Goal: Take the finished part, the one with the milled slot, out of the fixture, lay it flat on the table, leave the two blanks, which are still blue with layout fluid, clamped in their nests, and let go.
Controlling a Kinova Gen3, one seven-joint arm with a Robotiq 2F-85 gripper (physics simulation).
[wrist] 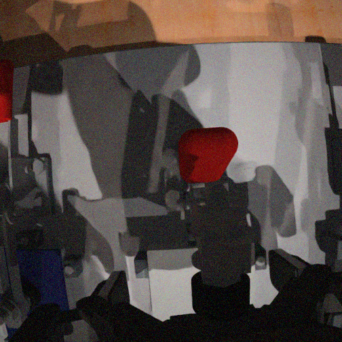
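The finished part [171,285] is a pale, nearly white block in the middle nest, low in the wrist view. Its slot is not visible; its near end is hidden by my gripper, and a dark clamp arm with a black tip [220,294] covers its right portion. The middle clamp's red handle [207,155] points up toward the camera. My gripper [198,276] is open, one finger left and one right of the part, with no contact visible. A blue blank [42,275] sits in the left nest, partly hidden by dark clamp parts. The right blank does not show.
The grey fixture plate [255,100] lies under the nests, with the wooden table [215,20] beyond its far edge. The left clamp's red handle [5,92] is cut off at the left edge. Dark parts of the right clamp [334,160] stand at the right edge.
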